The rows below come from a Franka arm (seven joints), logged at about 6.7 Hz.
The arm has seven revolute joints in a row. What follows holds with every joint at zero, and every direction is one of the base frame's.
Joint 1 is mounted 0.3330 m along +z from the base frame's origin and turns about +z.
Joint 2 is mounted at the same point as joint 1 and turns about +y.
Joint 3 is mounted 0.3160 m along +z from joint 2 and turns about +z.
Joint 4 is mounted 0.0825 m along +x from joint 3 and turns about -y.
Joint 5 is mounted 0.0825 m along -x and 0.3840 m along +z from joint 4 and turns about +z.
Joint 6 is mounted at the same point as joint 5 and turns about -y.
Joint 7 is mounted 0.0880 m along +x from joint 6 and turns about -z.
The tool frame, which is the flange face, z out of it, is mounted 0.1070 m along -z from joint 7; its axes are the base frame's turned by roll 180.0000, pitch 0.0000 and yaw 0.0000 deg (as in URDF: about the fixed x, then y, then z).
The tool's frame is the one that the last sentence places.
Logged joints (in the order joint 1, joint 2, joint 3, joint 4, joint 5, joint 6, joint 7), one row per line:
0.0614 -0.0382 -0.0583 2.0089 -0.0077 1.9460 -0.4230
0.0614 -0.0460 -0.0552 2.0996 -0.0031 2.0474 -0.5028
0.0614 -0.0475 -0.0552 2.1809 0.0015 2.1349 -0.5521
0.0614 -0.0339 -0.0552 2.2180 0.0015 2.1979 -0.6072
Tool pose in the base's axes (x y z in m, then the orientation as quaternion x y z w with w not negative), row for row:
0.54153 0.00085 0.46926 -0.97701 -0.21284 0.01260 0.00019
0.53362 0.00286 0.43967 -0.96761 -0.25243 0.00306 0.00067
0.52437 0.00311 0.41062 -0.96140 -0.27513 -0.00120 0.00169
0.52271 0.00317 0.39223 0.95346 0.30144 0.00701 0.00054
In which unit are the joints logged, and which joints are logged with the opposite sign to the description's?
The joints are logged in radians. Opposite sign: joint 4.
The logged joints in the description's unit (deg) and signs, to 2 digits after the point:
3.52 -2.19 -3.34 -115.10 -0.44 111.50 -24.24
3.52 -2.64 -3.16 -120.30 -0.18 117.31 -28.81
3.52 -2.72 -3.16 -124.96 0.09 122.32 -31.63
3.52 -1.94 -3.16 -127.08 0.09 125.93 -34.79

